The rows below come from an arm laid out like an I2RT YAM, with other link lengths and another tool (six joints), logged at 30 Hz.
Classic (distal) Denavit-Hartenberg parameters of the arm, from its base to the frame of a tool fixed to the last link. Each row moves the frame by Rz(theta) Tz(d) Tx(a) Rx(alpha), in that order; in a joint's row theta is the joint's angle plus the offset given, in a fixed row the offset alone. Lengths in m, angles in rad.
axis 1: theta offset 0  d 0.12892  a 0.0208  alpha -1.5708
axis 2: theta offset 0  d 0  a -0.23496  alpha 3.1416
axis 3: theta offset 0.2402  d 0  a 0.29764  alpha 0
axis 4: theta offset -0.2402  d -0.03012  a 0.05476  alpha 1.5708
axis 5: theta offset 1.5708  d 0.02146  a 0  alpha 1.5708
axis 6: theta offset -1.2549  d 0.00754  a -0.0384  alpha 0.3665
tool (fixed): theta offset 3.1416  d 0.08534  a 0  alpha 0
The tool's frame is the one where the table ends.
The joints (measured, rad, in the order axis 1, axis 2, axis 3, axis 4, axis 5, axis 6), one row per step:
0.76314 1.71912 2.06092 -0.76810 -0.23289 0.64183
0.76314 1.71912 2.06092 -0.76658 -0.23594 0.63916
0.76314 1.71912 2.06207 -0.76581 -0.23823 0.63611
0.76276 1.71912 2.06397 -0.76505 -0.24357 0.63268
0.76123 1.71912 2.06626 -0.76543 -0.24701 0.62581
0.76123 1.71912 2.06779 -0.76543 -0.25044 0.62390
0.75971 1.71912 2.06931 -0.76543 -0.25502 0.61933
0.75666 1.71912 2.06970 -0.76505 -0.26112 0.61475
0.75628 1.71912 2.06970 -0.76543 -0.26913 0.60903
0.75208 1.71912 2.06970 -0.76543 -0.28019 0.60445
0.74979 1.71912 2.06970 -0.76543 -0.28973 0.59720
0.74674 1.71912 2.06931 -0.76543 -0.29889 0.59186
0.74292 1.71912 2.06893 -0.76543 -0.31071 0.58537
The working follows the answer.
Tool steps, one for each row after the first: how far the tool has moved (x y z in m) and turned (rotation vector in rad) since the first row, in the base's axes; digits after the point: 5 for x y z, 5 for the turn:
-0.00026 0.00007 0.00013 0.00068 -0.00231 0.00385
-0.00057 0.00002 0.00056 0.00123 -0.00543 0.00716
-0.00109 -0.00015 0.00131 0.00302 -0.00854 0.01301
-0.00117 -0.00072 0.00188 0.00208 -0.01435 0.01735
-0.00163 -0.00082 0.00244 0.00325 -0.01601 0.02123
-0.00171 -0.00128 0.00290 0.00350 -0.01945 0.02569
-0.00129 -0.00200 0.00305 0.00368 -0.02195 0.03001
-0.00203 -0.00212 0.00298 0.00319 -0.02399 0.03919
-0.00167 -0.00306 0.00309 0.00443 -0.02462 0.04688
-0.00189 -0.00362 0.00304 0.00402 -0.02780 0.05614
-0.00174 -0.00431 0.00293 0.00415 -0.02931 0.06353
-0.00159 -0.00519 0.00285 0.00463 -0.03106 0.07302

Tool pose at each row, in the base's axes (x y z in m, rotation vector in rad; rounded; the steps above come from the unrounded poses):
0.23101 0.35645 0.45497 -0.08662 1.98127 1.65578
0.23075 0.35652 0.45511 -0.09211 1.98000 1.65805
0.23044 0.35647 0.45553 -0.09776 1.97810 1.65955
0.22991 0.35630 0.45629 -0.10550 1.97580 1.66385
0.22984 0.35573 0.45685 -0.11491 1.97340 1.66356
0.22938 0.35564 0.45741 -0.11973 1.97216 1.66653
0.22930 0.35517 0.45787 -0.12691 1.97052 1.66830
0.22972 0.35445 0.45802 -0.13322 1.96959 1.67026
0.22898 0.35434 0.45795 -0.14434 1.97077 1.67473
0.22933 0.35339 0.45806 -0.15218 1.97115 1.68047
0.22912 0.35283 0.45801 -0.16430 1.97137 1.68460
0.22927 0.35214 0.45790 -0.17299 1.97191 1.68871
0.22941 0.35127 0.45782 -0.18390 1.97242 1.69436

